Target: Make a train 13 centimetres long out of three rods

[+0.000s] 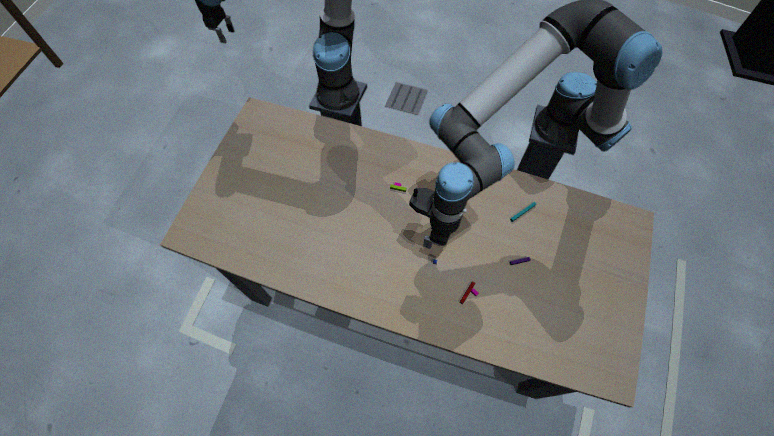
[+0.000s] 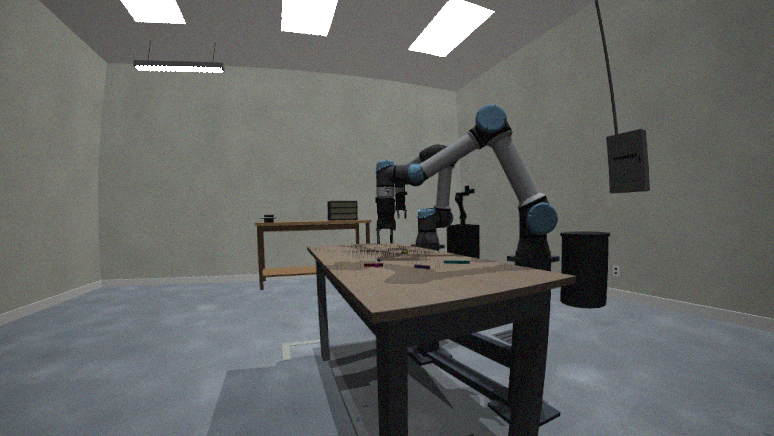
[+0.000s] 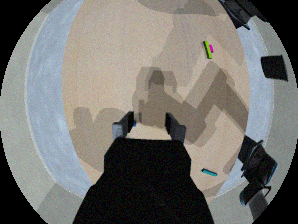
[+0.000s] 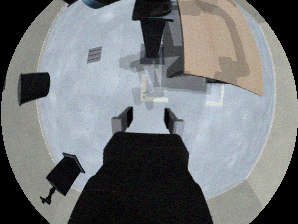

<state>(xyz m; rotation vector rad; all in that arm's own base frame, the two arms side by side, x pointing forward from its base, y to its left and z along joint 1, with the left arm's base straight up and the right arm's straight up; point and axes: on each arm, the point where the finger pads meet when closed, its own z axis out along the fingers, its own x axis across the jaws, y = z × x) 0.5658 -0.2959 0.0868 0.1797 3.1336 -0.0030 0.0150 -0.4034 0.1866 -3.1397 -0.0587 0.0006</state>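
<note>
Now: the blue rod 4 cm ahead of my left hand, 2 cm to the left of it and 8 cm below it. The rest, counted from my left hand: lime rod: 18 cm behind, 12 cm to the right, 8 cm below; then red rod: 12 cm ahead, 13 cm to the left, 8 cm below; then purple rod: 27 cm to the left, 8 cm below.
</note>
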